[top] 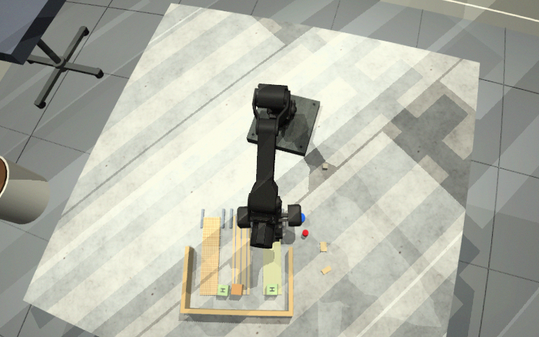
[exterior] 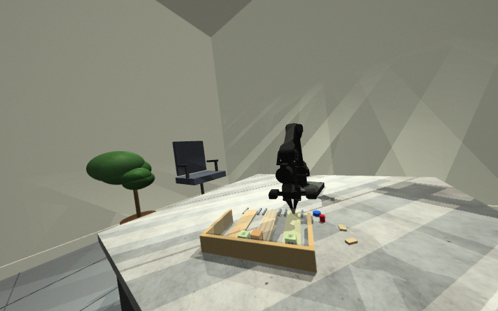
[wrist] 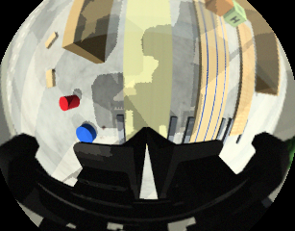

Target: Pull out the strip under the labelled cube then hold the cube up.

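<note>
Right now my gripper tip is 80 mm short of the pale yellow strip and 40 mm to the right of it. The rest, counted from my gripper tip: red cylinder 110 mm to the left, 20 mm behind, 10 mm above; blue disc 70 mm to the left, 50 mm behind.
</note>
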